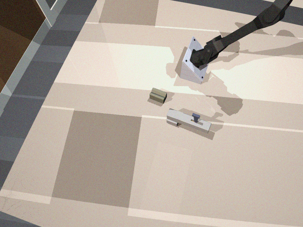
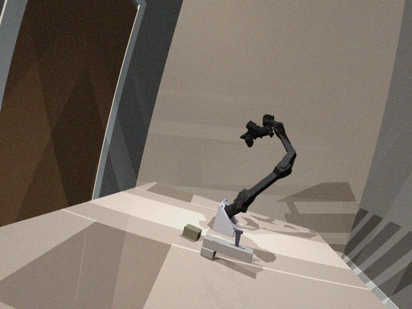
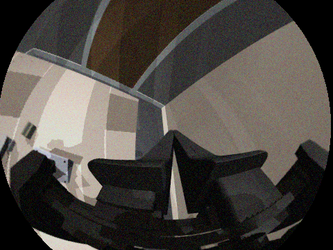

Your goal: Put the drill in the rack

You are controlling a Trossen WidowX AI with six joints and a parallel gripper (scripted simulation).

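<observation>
Now: gripper tip 550 mm short of the dark blue key, 130 mm to the right of it and 400 mm above it. Also, from my gripper tip: olive rack (450 mm ahead, 60 mm to the right, 490 mm below); grey block (540 mm ahead, 100 mm to the left, 460 mm below); drill (540 mm ahead, 80 mm to the left, 450 mm below).
</observation>
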